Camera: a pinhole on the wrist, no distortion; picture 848 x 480 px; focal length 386.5 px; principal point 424.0 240.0 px. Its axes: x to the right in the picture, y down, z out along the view. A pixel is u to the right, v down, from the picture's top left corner.
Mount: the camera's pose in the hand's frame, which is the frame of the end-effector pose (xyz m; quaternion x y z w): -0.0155 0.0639 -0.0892 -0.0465 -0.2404 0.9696 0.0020
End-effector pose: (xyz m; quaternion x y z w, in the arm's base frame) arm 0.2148 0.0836 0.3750 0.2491 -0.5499 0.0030 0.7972
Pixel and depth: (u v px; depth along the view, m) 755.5 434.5 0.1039
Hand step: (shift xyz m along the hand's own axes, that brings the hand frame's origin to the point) -0.1127 -0.0284 -0.0301
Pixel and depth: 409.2 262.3 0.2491
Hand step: -0.0284 -0.0651 0.1242
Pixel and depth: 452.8 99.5 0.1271
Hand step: -0.0374 0.0458 0.0434
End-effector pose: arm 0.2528 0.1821 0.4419 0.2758 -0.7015 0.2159 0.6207
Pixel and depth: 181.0 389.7 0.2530
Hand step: 0.1216 -0.1448 0.1020
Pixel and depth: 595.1 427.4 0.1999
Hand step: -0.1200 -0.1126 0.0336
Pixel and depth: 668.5 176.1 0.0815
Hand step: -0.0745 0.0392 -0.0158
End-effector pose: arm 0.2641 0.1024 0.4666 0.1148 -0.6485 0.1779 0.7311
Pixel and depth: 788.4 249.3 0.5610
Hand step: -0.5930 -0.1956 0.3511
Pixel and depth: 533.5 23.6 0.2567
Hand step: -0.1140 0.0733 0.1973
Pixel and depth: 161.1 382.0 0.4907
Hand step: 0.2754 -0.3329 0.2884
